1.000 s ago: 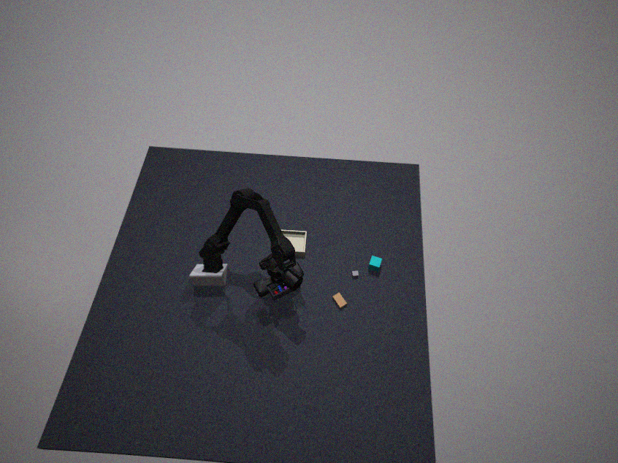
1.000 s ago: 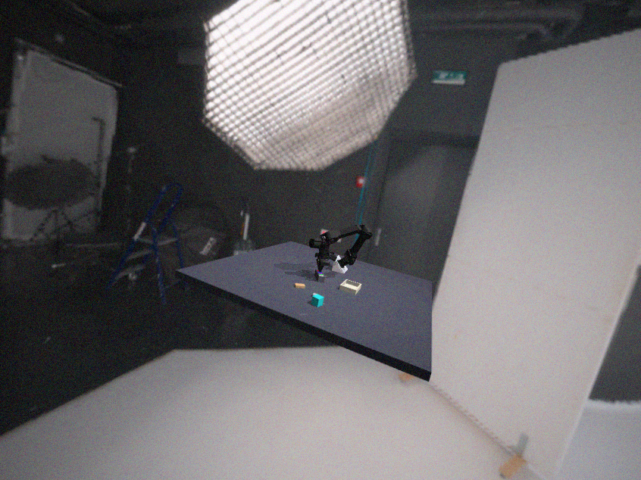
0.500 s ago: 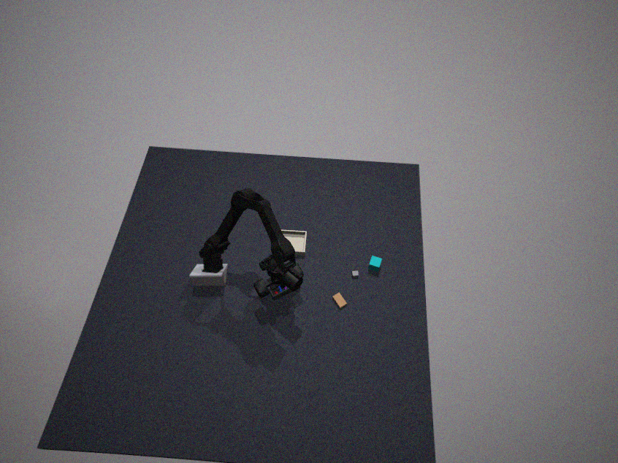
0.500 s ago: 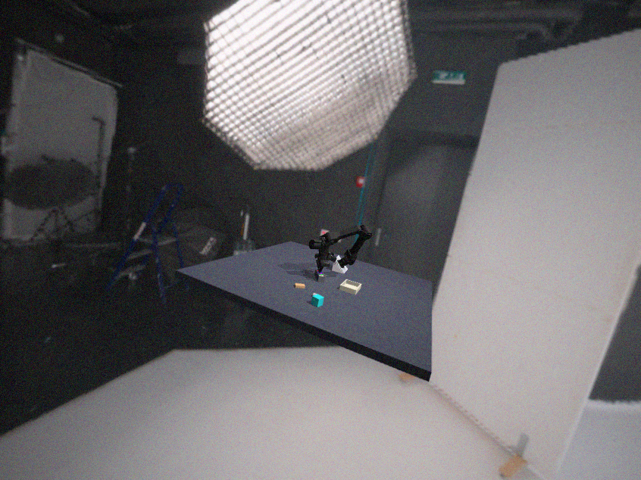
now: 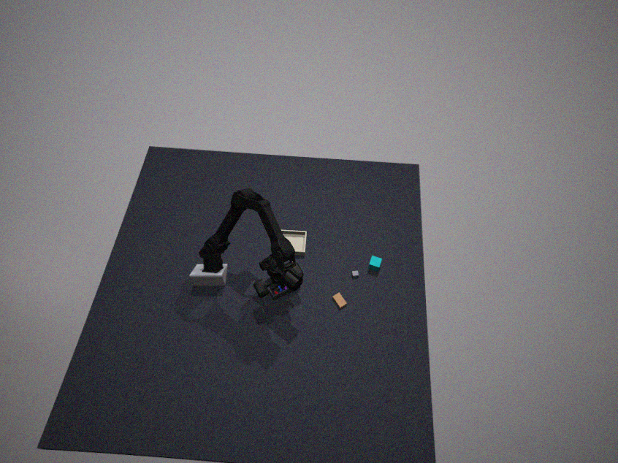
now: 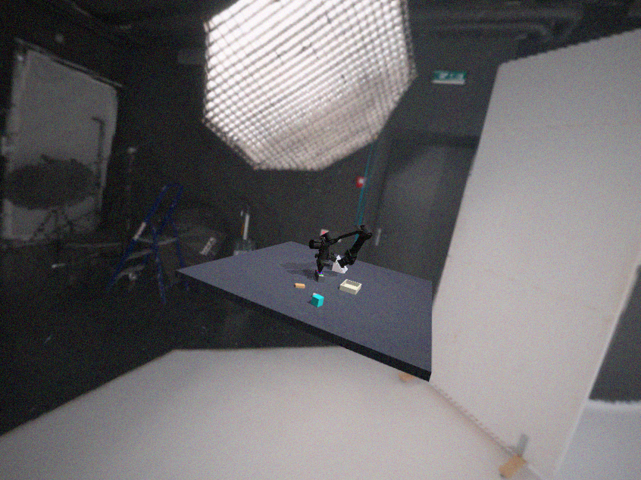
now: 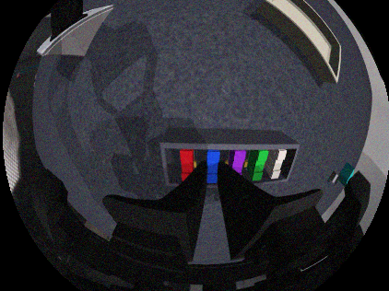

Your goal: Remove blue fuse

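The tray lies 22 cm to the left of my gripper tip and 3 cm below it. From my gripper tip the other things lie so: flat block (24 cm ahead, 3 cm below); then blue fuse (1 cm below); then small grey cube (29 cm ahead, 13 cm to the left, 3 cm below).
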